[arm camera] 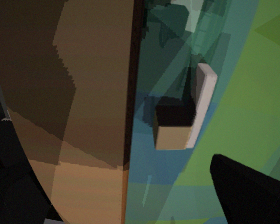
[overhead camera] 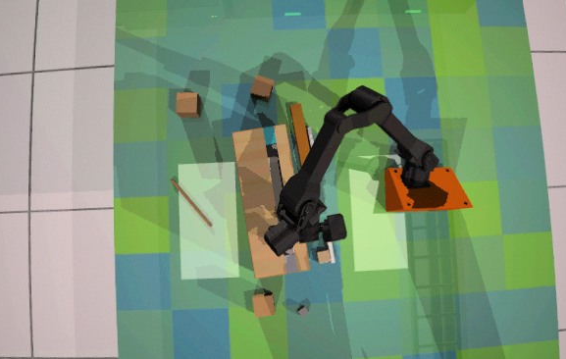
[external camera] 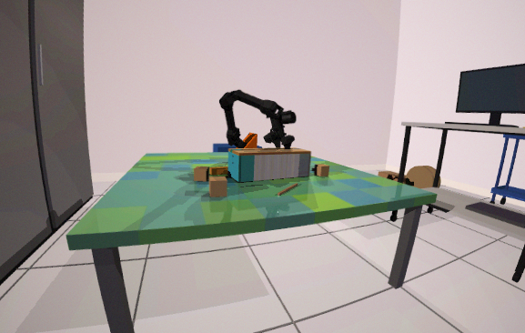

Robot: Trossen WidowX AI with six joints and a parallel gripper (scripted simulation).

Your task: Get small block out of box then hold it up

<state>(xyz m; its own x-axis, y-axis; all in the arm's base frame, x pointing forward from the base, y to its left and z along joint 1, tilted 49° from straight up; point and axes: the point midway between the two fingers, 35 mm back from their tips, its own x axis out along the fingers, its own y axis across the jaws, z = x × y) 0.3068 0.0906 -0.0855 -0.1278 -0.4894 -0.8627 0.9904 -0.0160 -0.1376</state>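
My gripper tip is now 8 cm above the tan block, 5 cm to the right of it and 4 cm past it. Round my gripper tip: thin stick (32 cm ahead, 13 cm to the right, 10 cm below); then box (12 cm to the right, 5 cm ahead, 4 cm below); then orange bar (28 cm to the right, 9 cm below, 1 cm behind).
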